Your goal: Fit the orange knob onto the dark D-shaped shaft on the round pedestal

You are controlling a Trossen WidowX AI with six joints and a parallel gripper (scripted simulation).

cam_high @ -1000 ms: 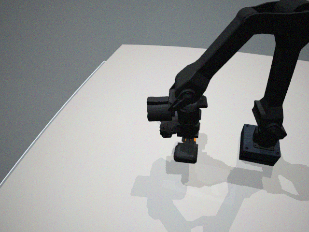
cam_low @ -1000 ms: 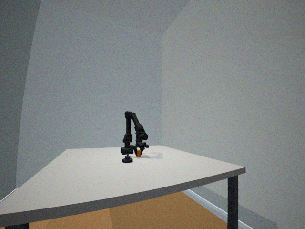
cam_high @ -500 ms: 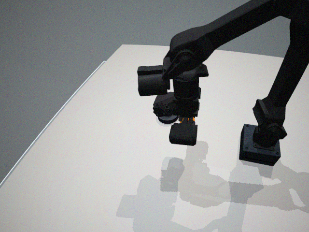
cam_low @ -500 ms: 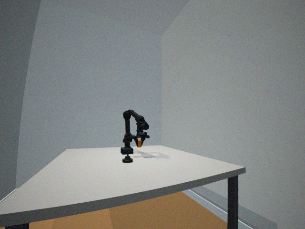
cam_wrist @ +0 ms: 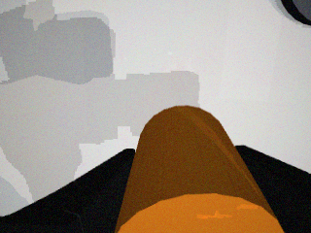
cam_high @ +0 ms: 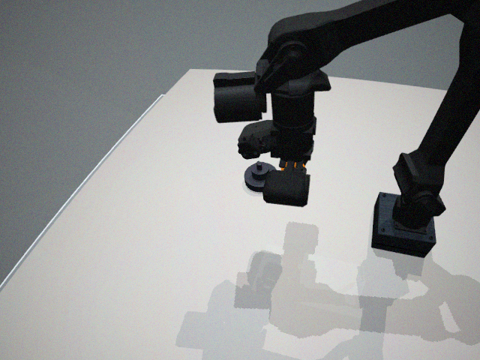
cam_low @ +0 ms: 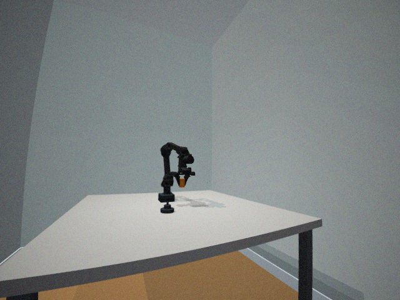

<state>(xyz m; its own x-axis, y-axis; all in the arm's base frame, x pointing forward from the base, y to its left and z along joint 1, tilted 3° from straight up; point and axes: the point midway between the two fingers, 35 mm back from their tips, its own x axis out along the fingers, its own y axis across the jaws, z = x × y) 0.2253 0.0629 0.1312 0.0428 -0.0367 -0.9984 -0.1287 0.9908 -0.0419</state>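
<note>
Right now my gripper tip is 120 mm short of the pedestal, 130 mm to the left of it and 120 mm above it. From my gripper tip the other things lie so: orange knob: 20 mm above.
</note>
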